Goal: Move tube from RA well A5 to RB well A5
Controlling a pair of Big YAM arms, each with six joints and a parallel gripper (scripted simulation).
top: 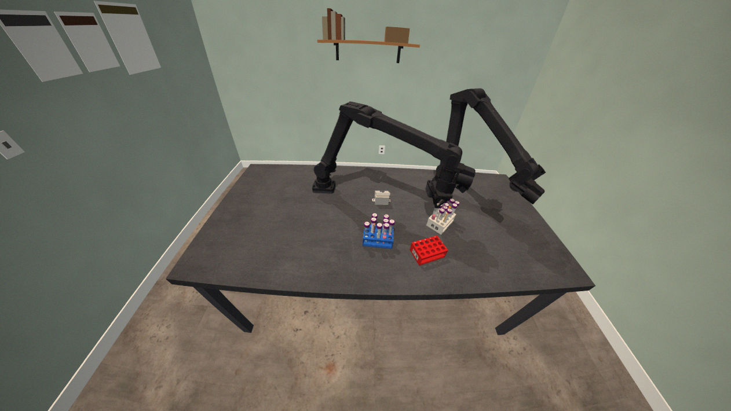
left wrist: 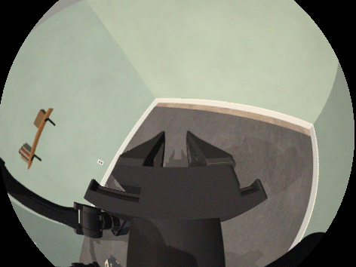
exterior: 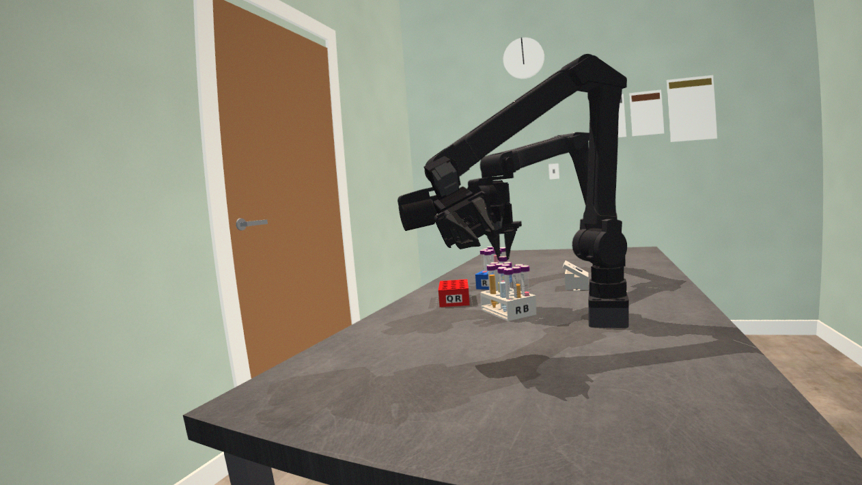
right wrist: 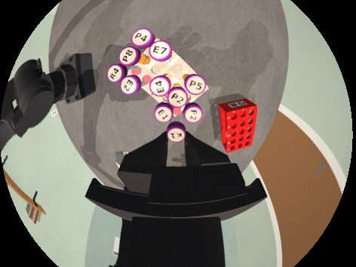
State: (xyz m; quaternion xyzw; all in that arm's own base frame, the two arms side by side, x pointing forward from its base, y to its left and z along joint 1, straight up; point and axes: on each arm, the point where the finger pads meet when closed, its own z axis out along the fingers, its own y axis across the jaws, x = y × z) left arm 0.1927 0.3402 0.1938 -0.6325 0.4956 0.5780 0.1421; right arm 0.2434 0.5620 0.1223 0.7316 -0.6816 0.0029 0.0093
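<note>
My right gripper is now 1 cm to the right of the tube and 6 cm above it. The rest, counted from my right hand: red rack 16 cm ahead, 4 cm to the right, 11 cm below; white rack 2 cm behind, 6 cm to the left, 11 cm below; rack RA 9 cm ahead, 25 cm to the right, 11 cm below.
</note>
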